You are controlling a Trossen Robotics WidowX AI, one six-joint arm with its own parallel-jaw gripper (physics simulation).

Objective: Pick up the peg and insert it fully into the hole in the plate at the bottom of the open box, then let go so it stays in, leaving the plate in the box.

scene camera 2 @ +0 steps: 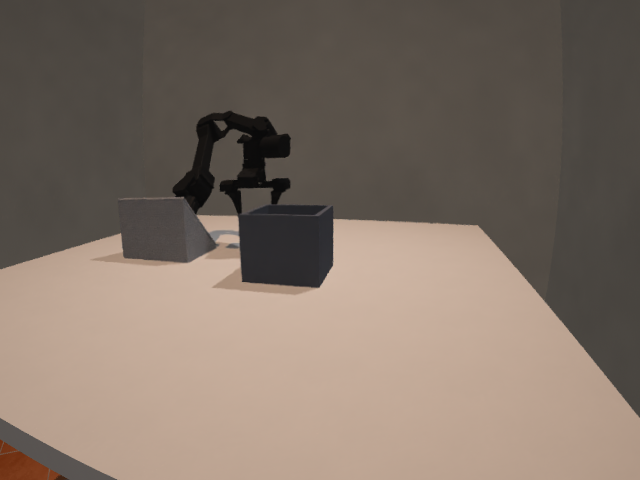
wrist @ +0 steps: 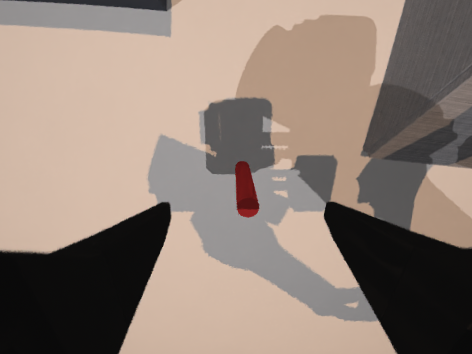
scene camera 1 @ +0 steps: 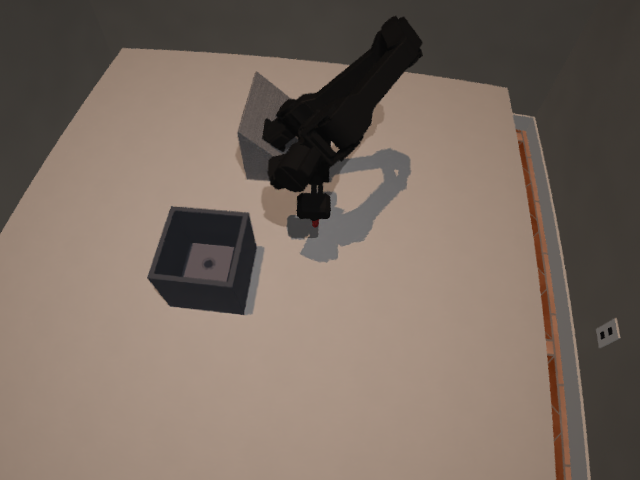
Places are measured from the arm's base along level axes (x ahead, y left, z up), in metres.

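Pixels of known places: gripper, fingertip midpoint: (wrist: 248, 209); arm's base at its link origin: (scene camera 2: 179, 218) (scene camera 1: 274, 135).
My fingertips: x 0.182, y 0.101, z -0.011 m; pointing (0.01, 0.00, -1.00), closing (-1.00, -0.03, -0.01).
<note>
For each thing: its top centre in the pictures, then the offset to it from my fingertips. "*": a spot on its surface instead. Level surfaces: height alone.
- red peg at its top centre: (wrist: 248, 207) (scene camera 1: 315, 204) dx -0.001, dy +0.004, dz -0.009 m
- dark open box at its top centre: (scene camera 1: 199, 244) (scene camera 2: 288, 209) dx +0.141, dy -0.209, dz +0.049 m
- pale plate at its top centre: (scene camera 1: 208, 263) dx +0.141, dy -0.209, dz -0.029 m
- round hole at a spot on its surface: (scene camera 1: 208, 263) * dx +0.133, dy -0.214, dz -0.045 m
- table at its surface level: dz -0.089 m
The red peg (scene camera 1: 315, 223) (wrist: 246, 187) stands upright on the table; in scene camera 1 most of it is hidden behind the gripper, and it does not show in scene camera 2. My gripper (scene camera 1: 313, 210) (scene camera 2: 256, 198) (wrist: 248, 209) is open and empty, pointing down above the peg. In the wrist view the peg shows between the two fingers, apart from both, its upper end level with the fingertips. The dark open box (scene camera 1: 206, 297) (scene camera 2: 281, 248) (wrist: 90, 4) stands apart from the gripper. The pale plate (scene camera 1: 219, 255) lies at its bottom, with a round hole (scene camera 1: 208, 263).
A grey wedge block (scene camera 1: 260, 108) (scene camera 2: 152, 227) (wrist: 427, 45) stands on the table (scene camera 1: 361, 361) (scene camera 2: 387, 361) close beside the arm. The box's walls rise around the plate. The arm's shadow falls across the peg's surroundings.
</note>
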